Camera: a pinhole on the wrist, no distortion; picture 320 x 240 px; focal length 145.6 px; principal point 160.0 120.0 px. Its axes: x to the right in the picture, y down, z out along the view. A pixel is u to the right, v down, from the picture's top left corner.
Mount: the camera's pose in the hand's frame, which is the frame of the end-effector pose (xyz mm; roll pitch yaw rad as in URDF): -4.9 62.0 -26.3 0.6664 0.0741 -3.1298
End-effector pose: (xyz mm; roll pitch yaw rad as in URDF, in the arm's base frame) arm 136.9 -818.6 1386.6 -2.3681 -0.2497 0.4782
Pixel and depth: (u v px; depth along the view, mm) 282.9 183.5 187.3
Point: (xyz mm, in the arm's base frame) 11.6 -848.2 1156.8
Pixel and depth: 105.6 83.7 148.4
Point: 249.8 -851.7 1223.4
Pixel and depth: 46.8 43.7 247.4
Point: 425.0 -846.1 1143.3
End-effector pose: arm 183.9 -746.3 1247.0 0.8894 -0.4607 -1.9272
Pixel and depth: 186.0 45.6 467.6
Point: 482.8 -498.5 1677.5
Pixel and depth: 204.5 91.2 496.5
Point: 373.9 -389.5 1637.9
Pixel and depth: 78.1 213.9 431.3
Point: -114.2 -634.0 1696.3
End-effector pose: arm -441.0 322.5 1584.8 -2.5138 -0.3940 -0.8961
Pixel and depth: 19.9 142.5 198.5
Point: -316.0 108.2 1441.1
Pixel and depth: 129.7 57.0 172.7
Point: -497.1 159.2 1420.7
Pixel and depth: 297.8 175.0 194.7
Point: -515.6 406.0 1322.1
